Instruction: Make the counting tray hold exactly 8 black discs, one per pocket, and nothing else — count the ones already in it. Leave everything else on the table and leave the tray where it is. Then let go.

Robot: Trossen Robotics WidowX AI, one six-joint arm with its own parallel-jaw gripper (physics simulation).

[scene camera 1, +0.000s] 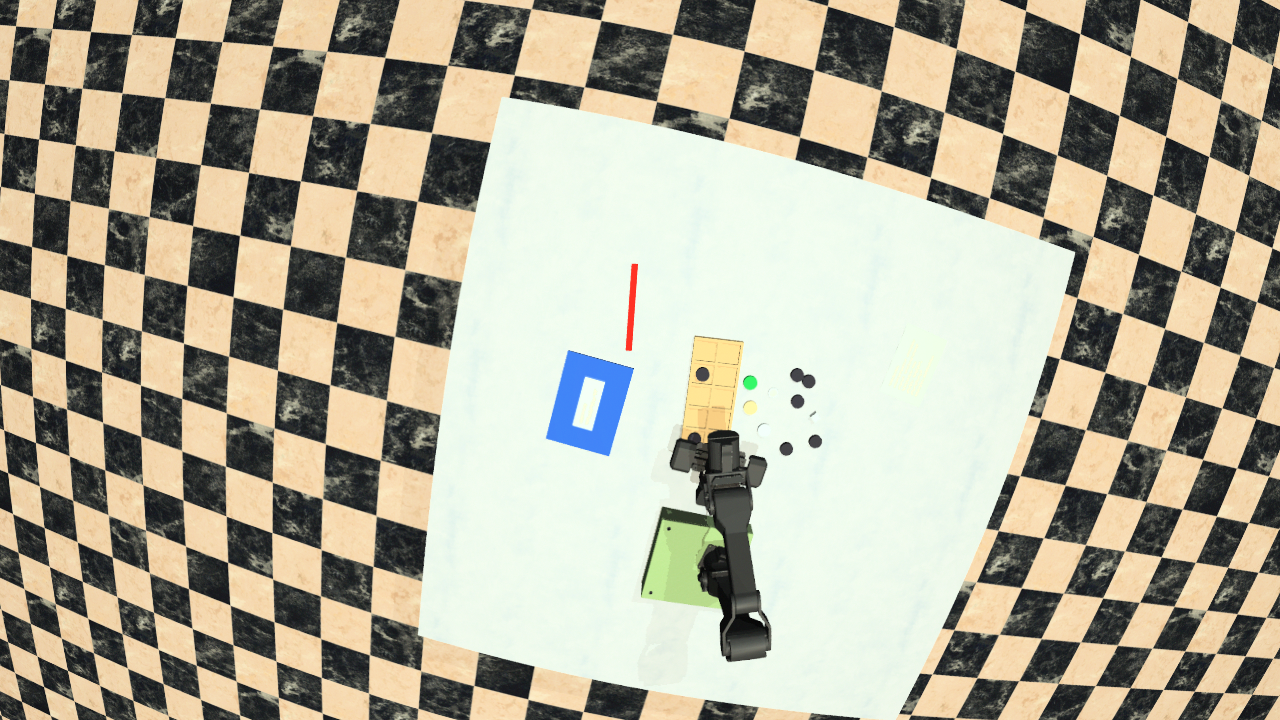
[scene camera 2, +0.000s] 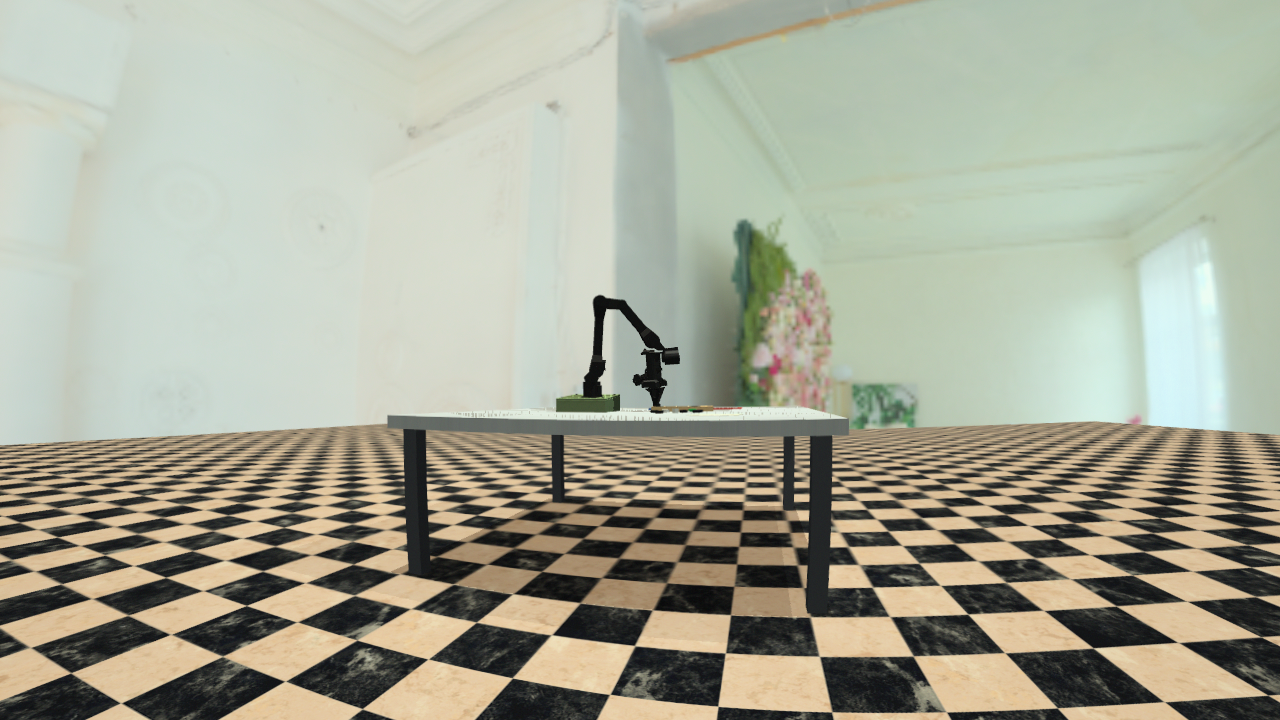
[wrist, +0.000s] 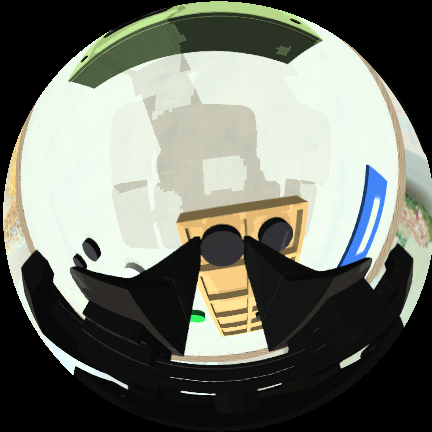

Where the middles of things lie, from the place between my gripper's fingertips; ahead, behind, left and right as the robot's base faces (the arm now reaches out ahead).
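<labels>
Here is the tan counting tray [scene camera 1: 709, 407], and my hand is 1 cm above it. My hand is also 5 cm to the right of the tray and 9 cm short of it.
</labels>
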